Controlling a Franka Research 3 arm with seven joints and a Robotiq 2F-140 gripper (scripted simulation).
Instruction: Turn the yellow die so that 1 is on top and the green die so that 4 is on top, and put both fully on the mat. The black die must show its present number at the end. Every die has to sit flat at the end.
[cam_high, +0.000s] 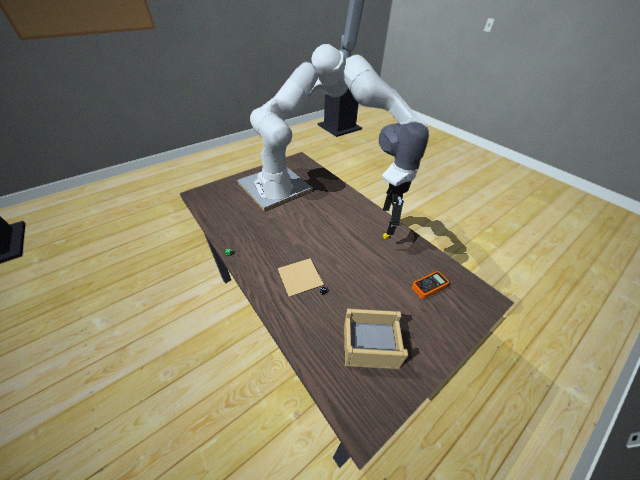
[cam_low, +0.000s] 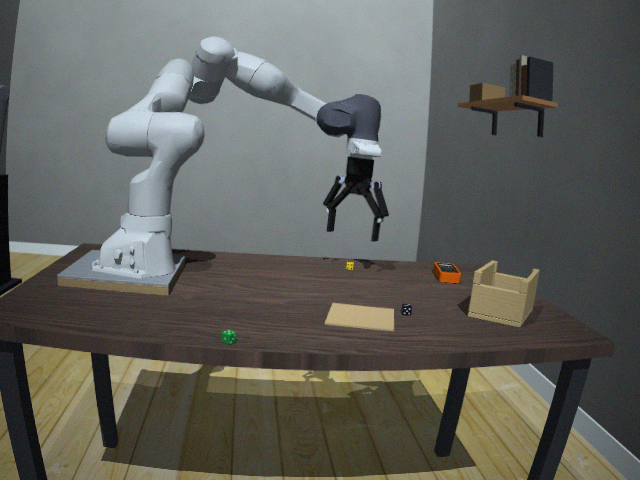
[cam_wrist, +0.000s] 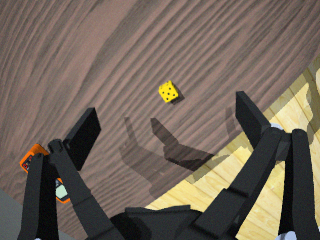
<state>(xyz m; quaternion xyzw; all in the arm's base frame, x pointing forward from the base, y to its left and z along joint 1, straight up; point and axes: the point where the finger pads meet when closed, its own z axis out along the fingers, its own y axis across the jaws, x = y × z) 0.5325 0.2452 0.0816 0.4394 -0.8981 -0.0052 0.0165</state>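
Now: the yellow die 1 cm to the left of my hand and 10 cm below it. Also, from my hand: orange multimeter (29 cm ahead, 4 cm to the right, 9 cm below); then black die (8 cm ahead, 39 cm to the right, 10 cm below); then tan mat (3 cm behind, 42 cm to the right, 11 cm below).
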